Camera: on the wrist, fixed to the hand. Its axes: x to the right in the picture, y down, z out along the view.
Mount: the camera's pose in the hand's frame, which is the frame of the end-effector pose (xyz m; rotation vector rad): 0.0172 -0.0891 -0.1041 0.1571 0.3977 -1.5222
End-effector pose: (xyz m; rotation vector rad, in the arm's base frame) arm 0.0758 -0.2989 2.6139 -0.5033 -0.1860 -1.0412
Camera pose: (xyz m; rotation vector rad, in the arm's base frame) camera -0.0013 -0.3985 2.5573 0.1062 -0.2945 -2.5497
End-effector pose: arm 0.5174 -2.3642 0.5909 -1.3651 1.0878 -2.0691
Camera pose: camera 0.4218 -2.2841 0.6502 1.1825 0.1904 1.9994
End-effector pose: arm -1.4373 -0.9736 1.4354 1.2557 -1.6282 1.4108
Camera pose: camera -1.3724 -0.8744 1.5062 1.5473 -0.0315 0.6508
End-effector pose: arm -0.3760 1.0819 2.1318 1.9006 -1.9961 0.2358
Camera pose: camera -0.2725 1.0979 2.2218 2.5852 0.0066 0.2752
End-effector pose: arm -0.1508 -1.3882 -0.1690 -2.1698 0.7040 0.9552
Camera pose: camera -0.0350 -1.4118 -0.0975 -1.9645 -0.7127 -0.3278
